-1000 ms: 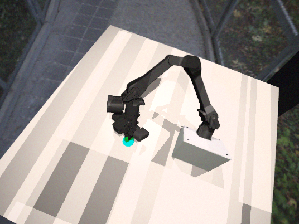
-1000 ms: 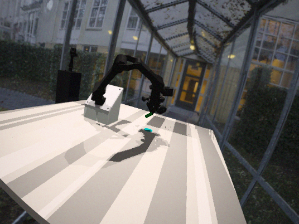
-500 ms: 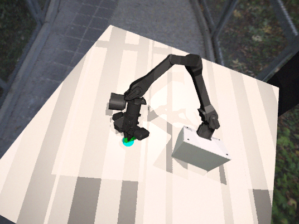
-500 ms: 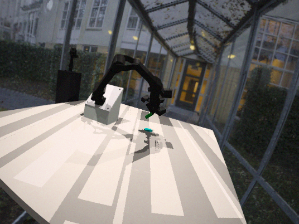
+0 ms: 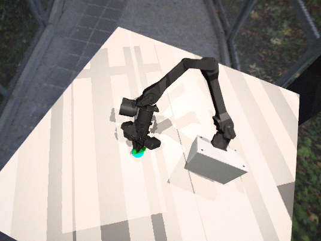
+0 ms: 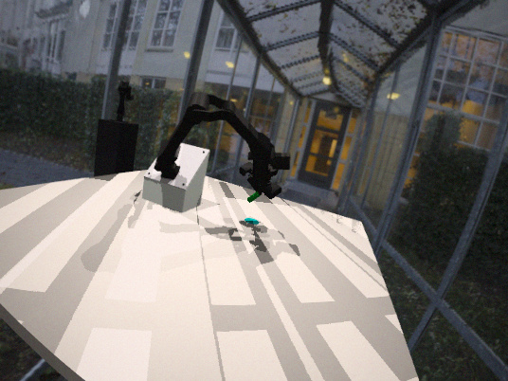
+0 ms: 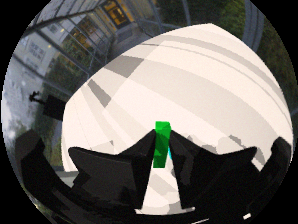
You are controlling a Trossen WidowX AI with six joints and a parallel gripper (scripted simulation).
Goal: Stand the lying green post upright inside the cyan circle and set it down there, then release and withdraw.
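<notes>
Now: the green post 10 mm behind my gripper tip, 10 mm to the right of it and 10 mm below it. The rest, counted from my gripper tip: cyan circle: 40 mm to the right, 110 mm below.
</notes>
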